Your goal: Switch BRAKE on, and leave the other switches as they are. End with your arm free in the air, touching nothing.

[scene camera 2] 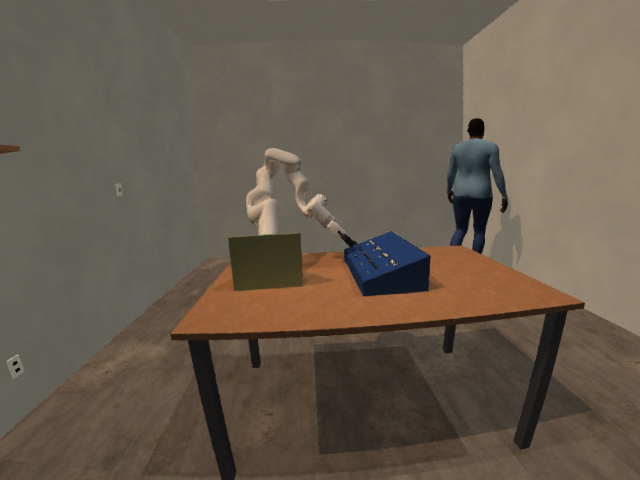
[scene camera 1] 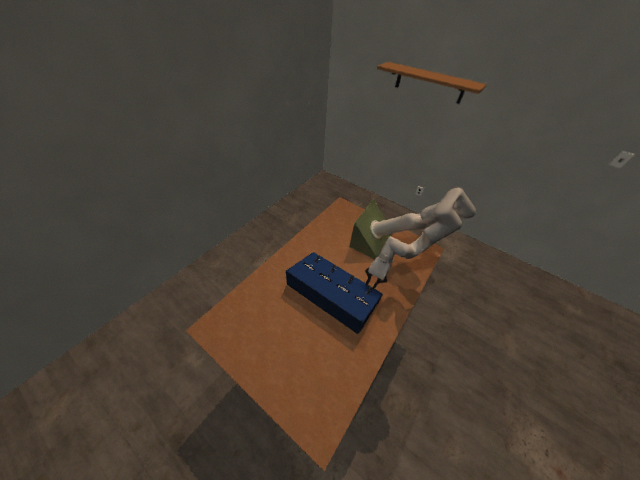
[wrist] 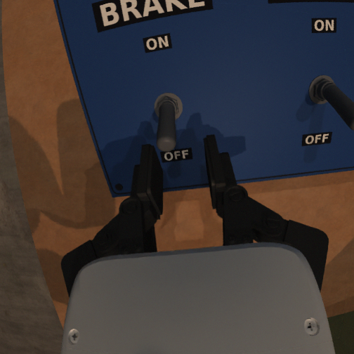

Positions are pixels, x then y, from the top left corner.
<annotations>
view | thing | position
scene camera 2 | blue switch box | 402, 267
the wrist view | my gripper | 180, 153
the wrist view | blue switch box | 254, 81
</annotations>
